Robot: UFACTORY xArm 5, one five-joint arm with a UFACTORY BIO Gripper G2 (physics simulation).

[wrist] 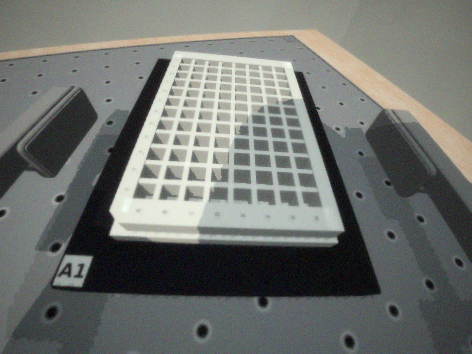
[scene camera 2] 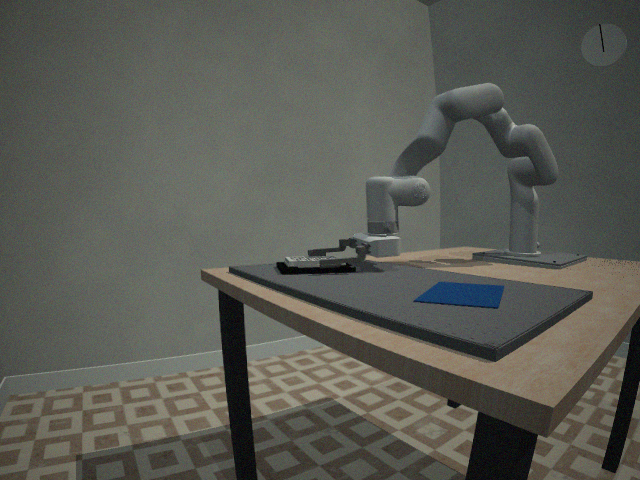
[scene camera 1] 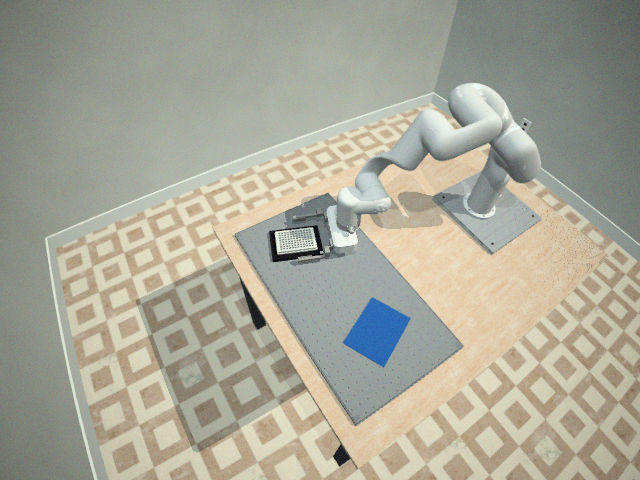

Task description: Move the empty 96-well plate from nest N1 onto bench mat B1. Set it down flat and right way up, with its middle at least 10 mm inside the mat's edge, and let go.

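Frame: origin at the arm's base, x ahead, y left, z up, level; millimetres.
Seen in the pictures: hand at its tool point: (wrist: 234,138) (scene camera 2: 323,257) (scene camera 1: 302,238); arm's base at its link origin: (scene camera 2: 522,254) (scene camera 1: 478,206).
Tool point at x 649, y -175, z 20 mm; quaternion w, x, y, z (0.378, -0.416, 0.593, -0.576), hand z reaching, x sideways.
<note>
Pixels of each thing's top centre, then the offset from my tool point to it. Level surfaces: height alone.
- white 96-well plate at its top centre: (wrist: 232,111) (scene camera 2: 314,258) (scene camera 1: 295,239) dx +20, dy -7, dz -1 mm
- black nest N1 at its top centre: (wrist: 231,127) (scene camera 2: 314,263) (scene camera 1: 295,241) dx +20, dy -7, dz -12 mm
- blue bench mat B1 at its surface level: dz -25 mm
- grey perforated board at its surface level: dz -27 mm
The white 96-well plate (scene camera 1: 296,240) (scene camera 2: 305,260) (wrist: 227,135) lies flat and right way up on the black nest N1 (scene camera 1: 281,258) (scene camera 2: 282,269) (wrist: 225,272), with the A1 label at a near corner in the wrist view. My gripper (scene camera 1: 298,238) (scene camera 2: 316,257) (wrist: 231,142) is wide open. Its fingers stand on either side of the plate, with a visible gap at each side, and hold nothing. In scene camera 2 the fingers are close to the plate's height or slightly above it. The blue bench mat B1 (scene camera 1: 377,332) (scene camera 2: 460,295) lies flat, well apart from the nest.
The nest and mat lie on a grey perforated board (scene camera 1: 315,294) (scene camera 2: 382,302) (wrist: 300,325) on a wooden table (scene camera 1: 496,289) (scene camera 2: 361,346). The arm's base plate (scene camera 1: 496,237) (scene camera 2: 568,257) stands at the table's other end. The nest is near a board corner.
</note>
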